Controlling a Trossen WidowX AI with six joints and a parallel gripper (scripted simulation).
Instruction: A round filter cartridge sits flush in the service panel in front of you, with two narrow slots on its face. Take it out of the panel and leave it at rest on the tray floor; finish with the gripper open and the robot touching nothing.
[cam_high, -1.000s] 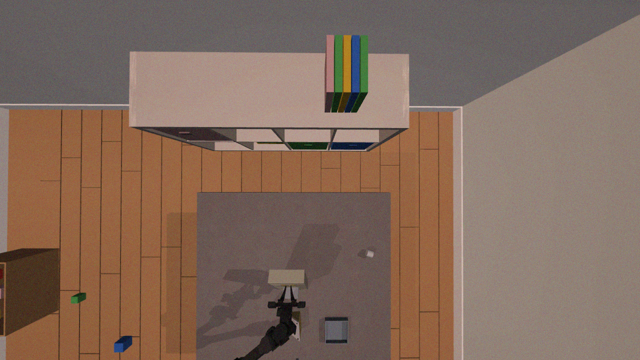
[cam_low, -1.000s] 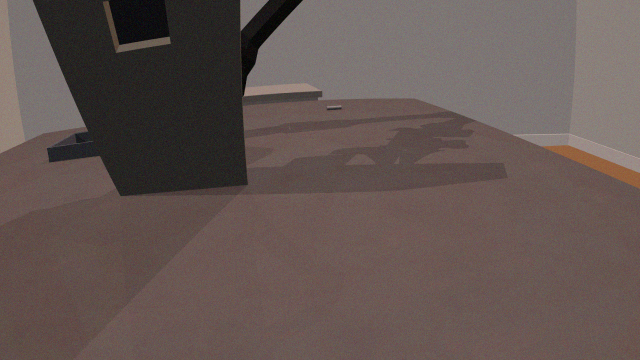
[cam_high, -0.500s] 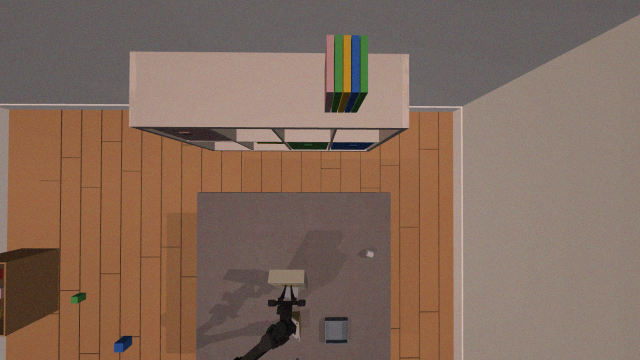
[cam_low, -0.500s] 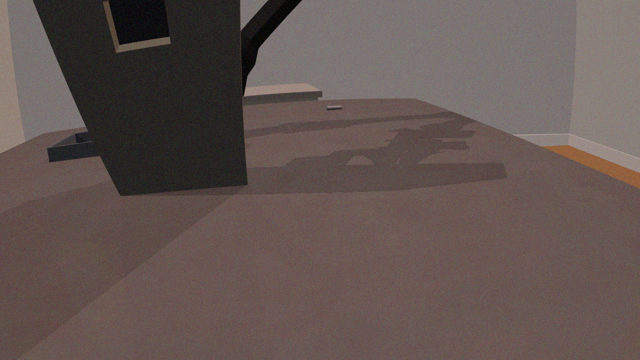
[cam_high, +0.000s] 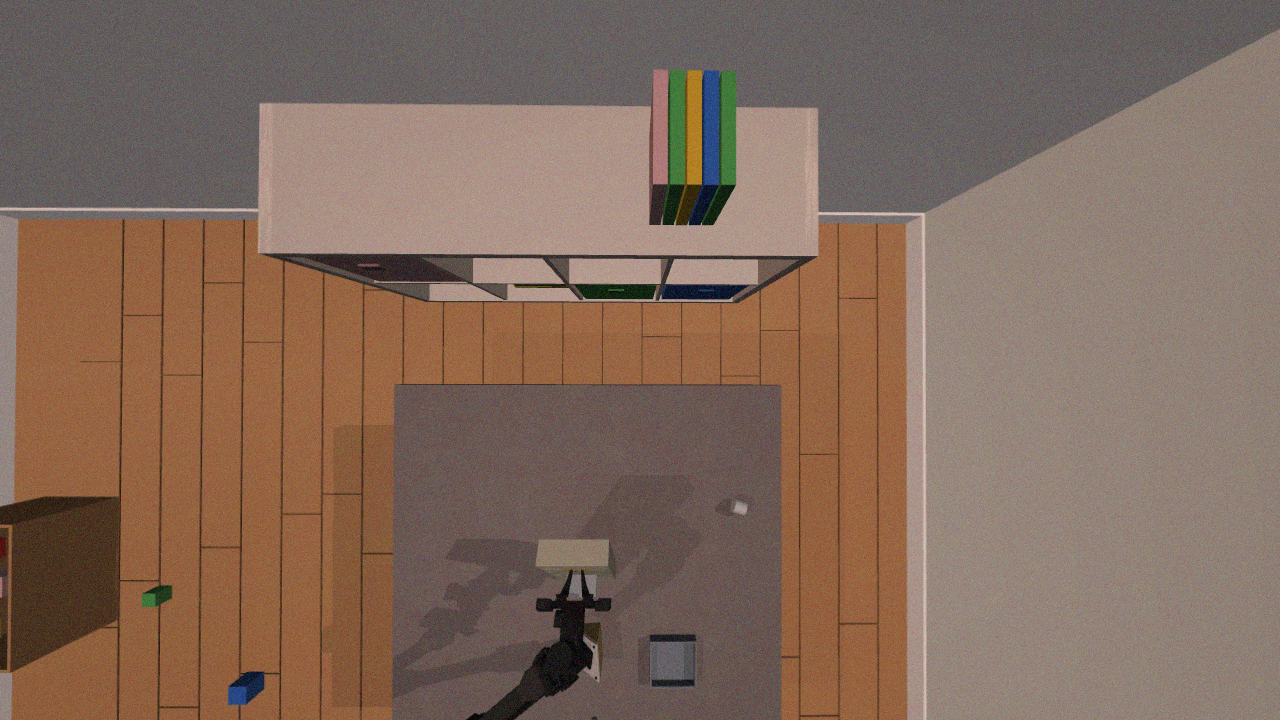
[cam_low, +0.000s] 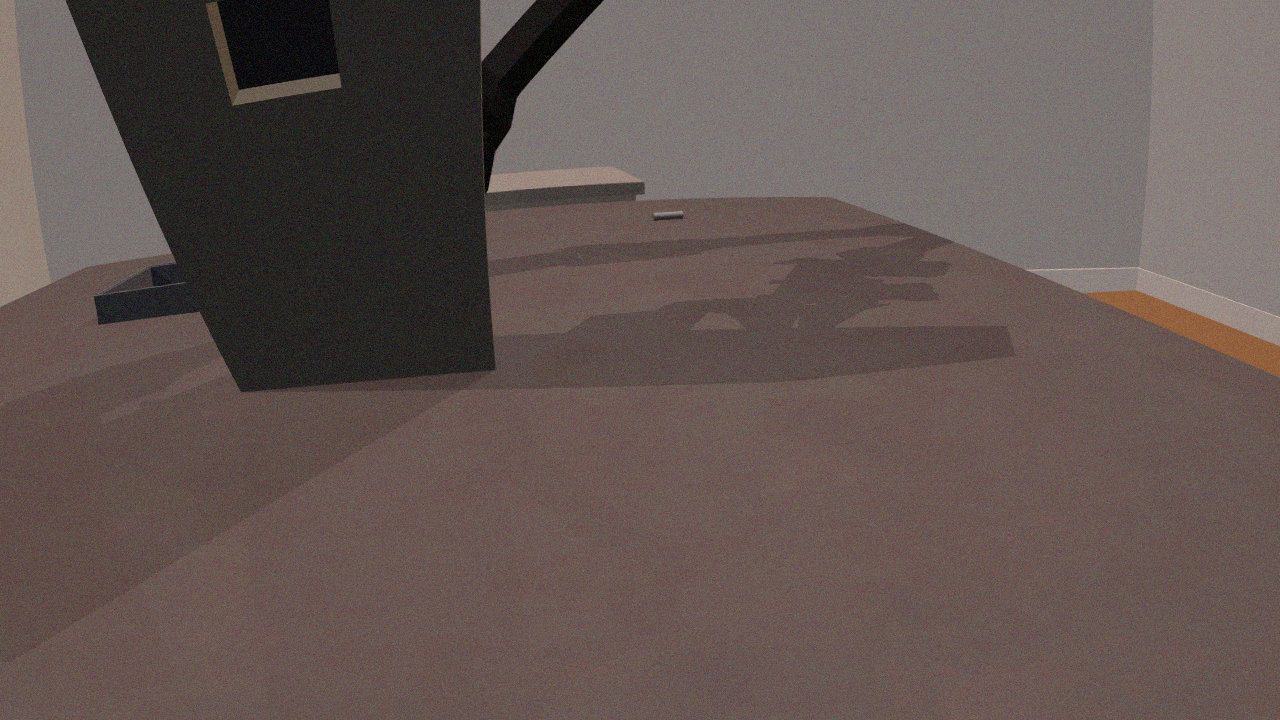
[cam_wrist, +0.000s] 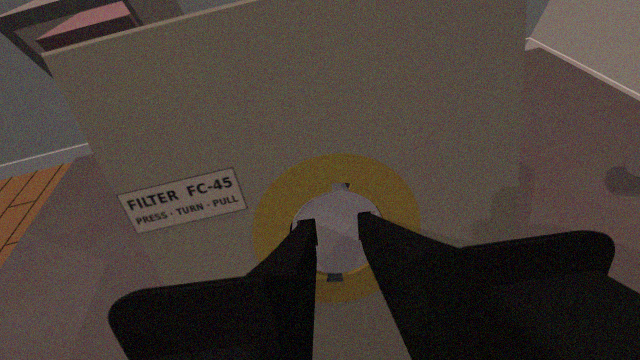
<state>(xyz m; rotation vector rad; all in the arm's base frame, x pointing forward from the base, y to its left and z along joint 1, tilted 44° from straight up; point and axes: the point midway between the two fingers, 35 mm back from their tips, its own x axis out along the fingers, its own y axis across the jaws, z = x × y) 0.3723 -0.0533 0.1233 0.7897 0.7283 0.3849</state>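
My gripper tip is 10 mm short of the round filter cartridge and 10 mm above it. The rest, counted from my gripper tip: beige service panel 40 mm behind, 10 mm to the right, 80 mm below; grey tray 390 mm behind, 340 mm to the right, 220 mm below; small grey ledge 90 mm behind, 10 mm to the right, 100 mm below.
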